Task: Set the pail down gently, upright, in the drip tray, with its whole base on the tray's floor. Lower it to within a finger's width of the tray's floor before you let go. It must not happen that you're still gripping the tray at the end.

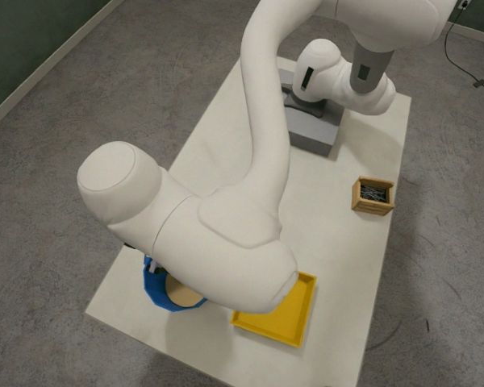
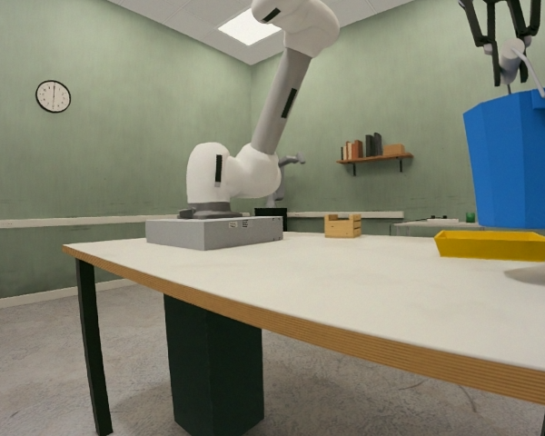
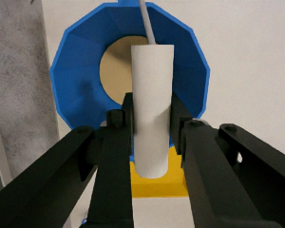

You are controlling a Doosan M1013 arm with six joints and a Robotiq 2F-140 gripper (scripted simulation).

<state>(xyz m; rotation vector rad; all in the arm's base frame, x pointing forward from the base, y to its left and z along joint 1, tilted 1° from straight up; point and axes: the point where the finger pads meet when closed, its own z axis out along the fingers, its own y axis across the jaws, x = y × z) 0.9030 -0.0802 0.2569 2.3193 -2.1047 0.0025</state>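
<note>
The blue pail lies 1 cm ahead of my hand and 11 cm below it. Round my hand: yellow drip tray 6 cm behind, 27 cm to the left, 33 cm below; small wooden box 57 cm behind, 48 cm to the left, 30 cm below.
</note>
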